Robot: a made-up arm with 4 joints.
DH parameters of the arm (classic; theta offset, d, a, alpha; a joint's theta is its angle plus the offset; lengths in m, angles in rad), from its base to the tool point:
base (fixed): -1.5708 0.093 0 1.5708
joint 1: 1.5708 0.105 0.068 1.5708
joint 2: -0.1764 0 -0.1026 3.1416
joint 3: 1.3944 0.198 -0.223 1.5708
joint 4: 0.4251 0 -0.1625 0
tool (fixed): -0.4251 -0.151 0 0
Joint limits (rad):
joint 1: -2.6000..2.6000
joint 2: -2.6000..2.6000
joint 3: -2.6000..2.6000
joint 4: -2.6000..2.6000
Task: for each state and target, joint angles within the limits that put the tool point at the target. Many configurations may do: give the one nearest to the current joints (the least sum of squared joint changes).
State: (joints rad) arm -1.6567 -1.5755 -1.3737 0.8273
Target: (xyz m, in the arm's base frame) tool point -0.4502 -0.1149 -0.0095
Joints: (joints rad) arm -2.5347 -1.9518 -1.2250 1.2187
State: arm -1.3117 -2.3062 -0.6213 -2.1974
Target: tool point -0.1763 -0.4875 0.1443
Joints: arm -2.2098 -2.6000 -0.3472 -2.5978
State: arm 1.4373 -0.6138 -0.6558 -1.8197
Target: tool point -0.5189 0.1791 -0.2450
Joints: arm 1.5505 -1.2339 -0.3982 -1.5084
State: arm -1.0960 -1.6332 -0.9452 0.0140
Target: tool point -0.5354 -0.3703 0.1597
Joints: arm -1.8197 -1.8376 -0.8605 -0.1629
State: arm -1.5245 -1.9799 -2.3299 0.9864
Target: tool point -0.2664 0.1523 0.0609
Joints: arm -1.1329 -1.8246 -2.5503 1.1329
